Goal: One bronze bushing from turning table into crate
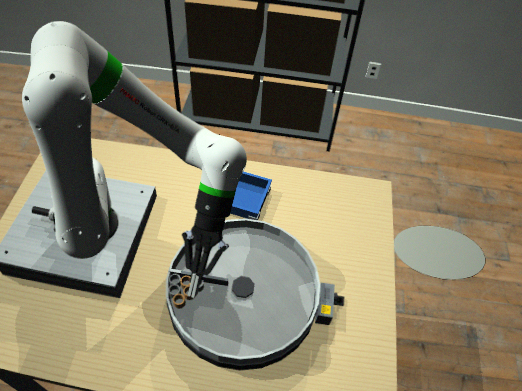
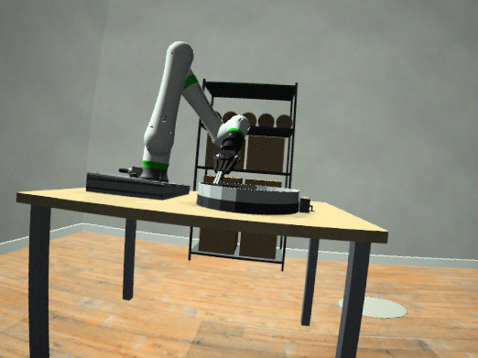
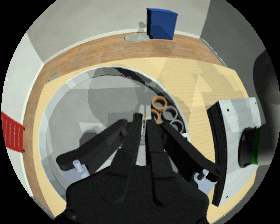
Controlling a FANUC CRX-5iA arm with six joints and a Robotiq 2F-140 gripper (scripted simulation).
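Right now my hand is 390 mm to the right of the blue crate, 80 mm above it and 40 mm short of it. Also, from my hand: round grey turning table: 120 mm ahead, 50 mm below, 40 mm to the left.
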